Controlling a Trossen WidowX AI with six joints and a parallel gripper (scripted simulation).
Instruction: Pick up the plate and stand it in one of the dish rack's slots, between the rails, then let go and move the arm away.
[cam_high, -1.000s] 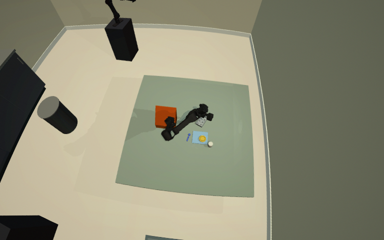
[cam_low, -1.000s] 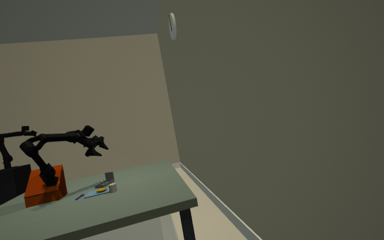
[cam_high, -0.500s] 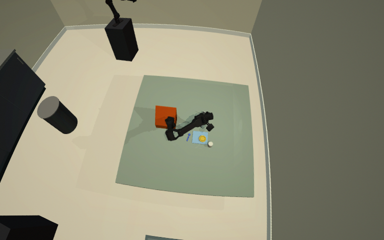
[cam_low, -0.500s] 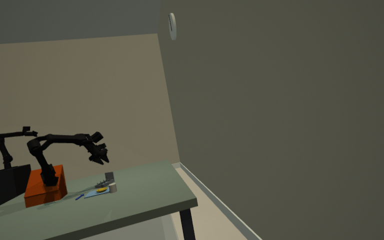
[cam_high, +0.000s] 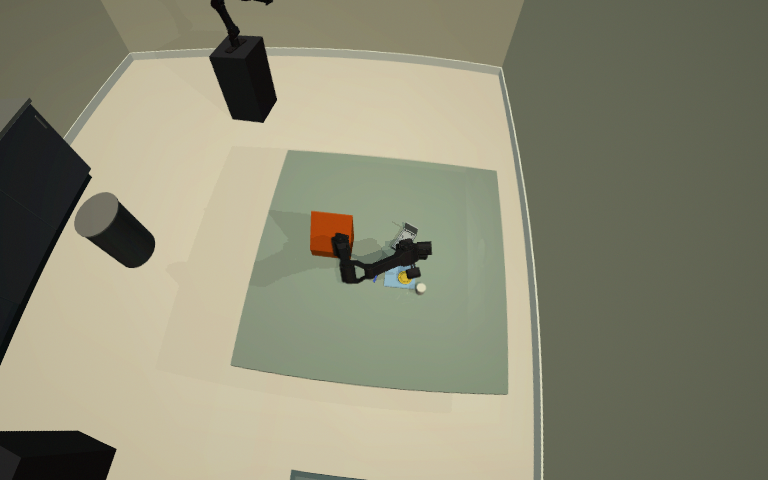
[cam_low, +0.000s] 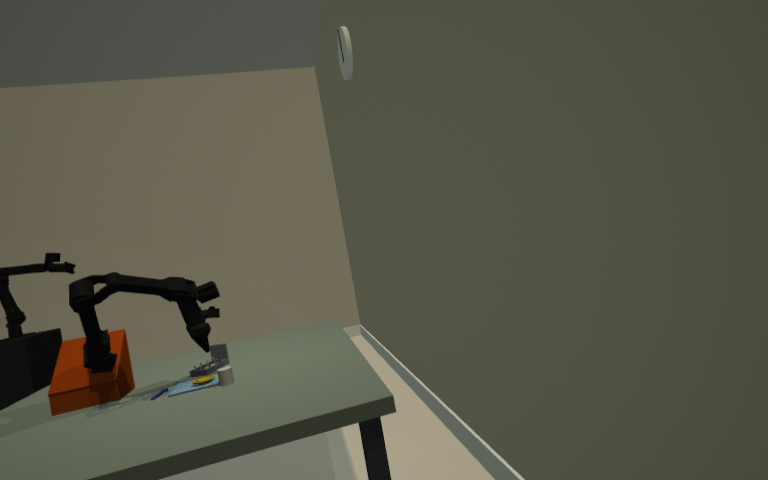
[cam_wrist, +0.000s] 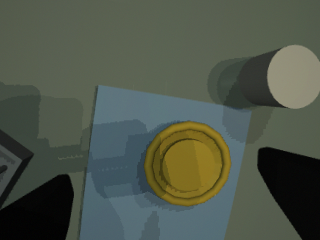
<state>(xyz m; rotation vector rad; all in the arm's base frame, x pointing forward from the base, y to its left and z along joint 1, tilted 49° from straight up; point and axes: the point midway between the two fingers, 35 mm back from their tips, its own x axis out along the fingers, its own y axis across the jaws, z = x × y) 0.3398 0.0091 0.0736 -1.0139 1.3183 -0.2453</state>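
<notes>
The yellow plate is 90 mm below my gripper tip, 30 mm to the right of it and 20 mm behind it. Round my gripper tip: grey dish rack (170 mm to the left, 80 mm below, 60 mm behind); then blue spoon (150 mm behind, 100 mm below, 30 mm to the right); then white cup (80 mm to the right, 80 mm below, 70 mm ahead).
</notes>
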